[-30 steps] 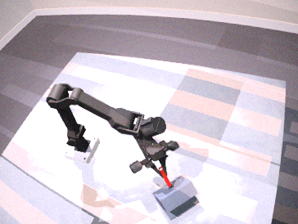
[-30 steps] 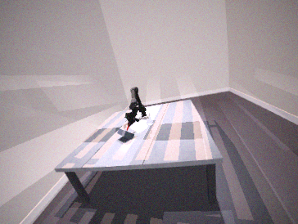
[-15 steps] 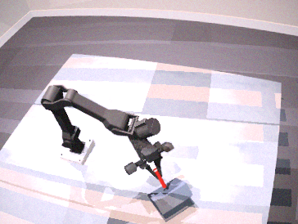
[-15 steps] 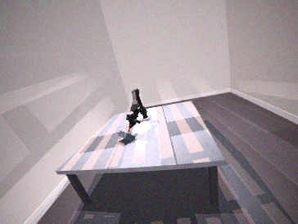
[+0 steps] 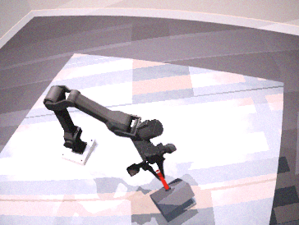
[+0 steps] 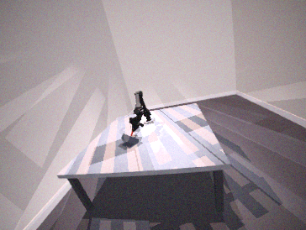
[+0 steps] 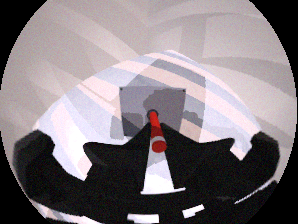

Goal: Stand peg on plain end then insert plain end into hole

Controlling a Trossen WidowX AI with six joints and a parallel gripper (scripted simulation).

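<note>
My gripper tip is 40 mm short of the sloped grey panel, 30 mm to the left of it and 50 mm above it. Also, from my gripper tip: red peg: 10 mm behind, 10 mm to the left, 10 mm above.
</note>
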